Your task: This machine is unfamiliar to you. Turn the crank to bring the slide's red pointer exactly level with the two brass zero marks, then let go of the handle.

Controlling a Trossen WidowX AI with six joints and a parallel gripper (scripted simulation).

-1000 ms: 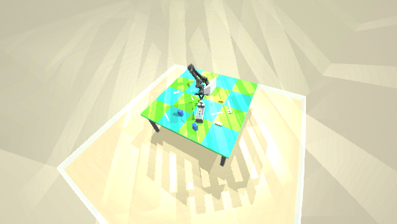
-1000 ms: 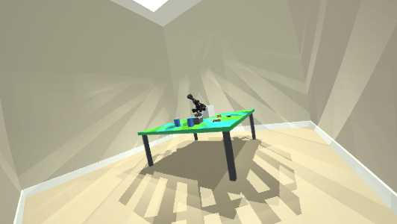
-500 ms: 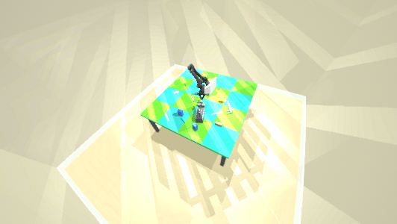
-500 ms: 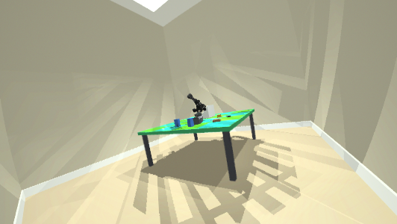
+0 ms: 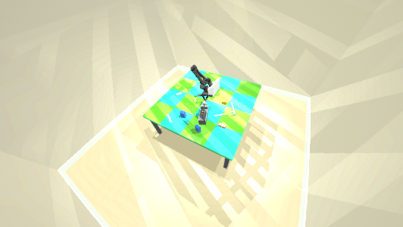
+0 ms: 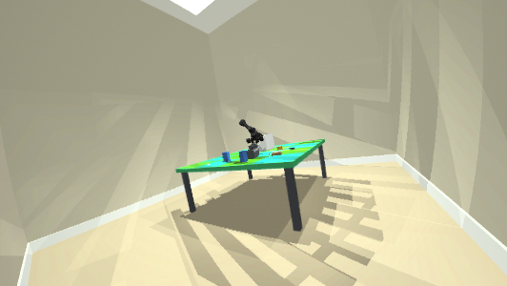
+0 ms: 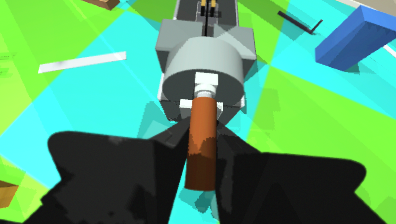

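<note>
Right now my gripper tip is 2 cm past the crank handle, 1 cm to the left of it and 2 cm below it. Also, from my gripper tip: red pointer 19 cm ahead, 7 cm to the left, 1 cm below; orange piece 17 cm behind, 20 cm to the left, 8 cm below; black L-shaped key 34 cm ahead, 11 cm to the right, 9 cm below.
</note>
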